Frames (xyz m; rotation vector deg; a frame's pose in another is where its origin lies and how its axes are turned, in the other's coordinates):
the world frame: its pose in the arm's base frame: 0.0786 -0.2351 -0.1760 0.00 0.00 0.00
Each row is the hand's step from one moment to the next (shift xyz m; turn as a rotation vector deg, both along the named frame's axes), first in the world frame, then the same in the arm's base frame.
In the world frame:
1: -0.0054 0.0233 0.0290 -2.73 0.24 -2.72
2: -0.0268 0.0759 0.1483 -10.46 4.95 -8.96
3: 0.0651 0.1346 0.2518 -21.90 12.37 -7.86
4: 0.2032 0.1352 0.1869 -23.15 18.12 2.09
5: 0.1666 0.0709 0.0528 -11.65 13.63 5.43
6: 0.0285 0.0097 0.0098 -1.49 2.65 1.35
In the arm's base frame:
1: -0.0054 0.0233 0.0290 -2.73 0.24 -2.72
2: -0.0268 0.0759 0.1483 -10.46 4.95 -8.96
3: 0.0651 0.1346 0.2518 -21.90 12.37 -7.86
4: 0.2032 0.1352 0.1869 -23.15 18.12 2.09
5: 0.1666 0.0709 0.0528 -11.65 13.63 5.43
6: 0.0285 0.0097 0.0098 -1.49 2.65 1.35

